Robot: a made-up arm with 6 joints.
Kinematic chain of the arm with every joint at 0, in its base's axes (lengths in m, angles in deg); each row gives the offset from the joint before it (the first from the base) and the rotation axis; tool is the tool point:
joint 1: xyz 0 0 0.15 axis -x
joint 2: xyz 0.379 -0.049 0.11 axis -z
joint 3: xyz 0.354 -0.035 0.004 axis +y
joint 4: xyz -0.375 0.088 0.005 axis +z
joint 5: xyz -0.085 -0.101 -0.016 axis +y
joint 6: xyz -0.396 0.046 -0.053 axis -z
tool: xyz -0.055 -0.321 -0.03
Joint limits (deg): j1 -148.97..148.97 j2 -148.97..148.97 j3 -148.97..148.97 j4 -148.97..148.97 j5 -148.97..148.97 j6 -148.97..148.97
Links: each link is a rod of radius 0.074 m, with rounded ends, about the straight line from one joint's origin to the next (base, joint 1, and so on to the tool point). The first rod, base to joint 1, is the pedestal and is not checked.
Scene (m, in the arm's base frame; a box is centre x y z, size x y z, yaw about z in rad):
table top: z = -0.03
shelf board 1: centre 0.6 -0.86 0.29 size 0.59 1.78 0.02 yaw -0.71
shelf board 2: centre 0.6 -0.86 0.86 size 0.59 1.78 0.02 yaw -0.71
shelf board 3: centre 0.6 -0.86 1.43 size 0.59 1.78 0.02 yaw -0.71
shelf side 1: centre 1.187 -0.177 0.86 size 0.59 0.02 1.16 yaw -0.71
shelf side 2: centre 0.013 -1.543 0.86 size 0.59 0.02 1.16 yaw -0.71
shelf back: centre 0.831 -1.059 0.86 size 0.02 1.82 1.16 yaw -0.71
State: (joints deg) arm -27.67 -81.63 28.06 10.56 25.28 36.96
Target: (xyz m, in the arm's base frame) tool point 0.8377 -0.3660 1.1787
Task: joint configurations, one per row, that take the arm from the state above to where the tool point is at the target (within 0.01 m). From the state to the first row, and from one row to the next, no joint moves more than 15 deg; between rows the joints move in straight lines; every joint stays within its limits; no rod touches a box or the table.
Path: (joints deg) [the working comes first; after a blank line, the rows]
Joints at the target: -24.87 -74.64 66.89 19.78 34.94 45.43
Straight joint move there: touches shelf board 2.

1: -19.84 -74.94 24.73 6.15 24.87 24.29
2: -12.02 -68.26 21.40 1.75 24.47 11.62
3: -4.19 -61.57 18.06 -2.66 24.06 -1.06
4: 3.63 -54.89 14.73 -7.07 23.65 -13.73
5: 11.46 -48.20 11.40 -11.47 23.25 -26.40
6: 10.67 -53.97 18.83 -7.99 27.49 -11.54
7: 9.89 -59.73 26.26 -4.51 31.73 3.31
8: 9.11 -65.50 33.68 -1.03 35.97 18.17
9: 8.33 -71.26 41.11 2.45 40.21 33.03
10: -2.73 -72.39 49.71 8.22 38.45 37.16
11: -13.80 -73.51 58.30 14.00 36.69 41.29
12: -24.87 -74.64 66.89 19.78 34.94 45.43

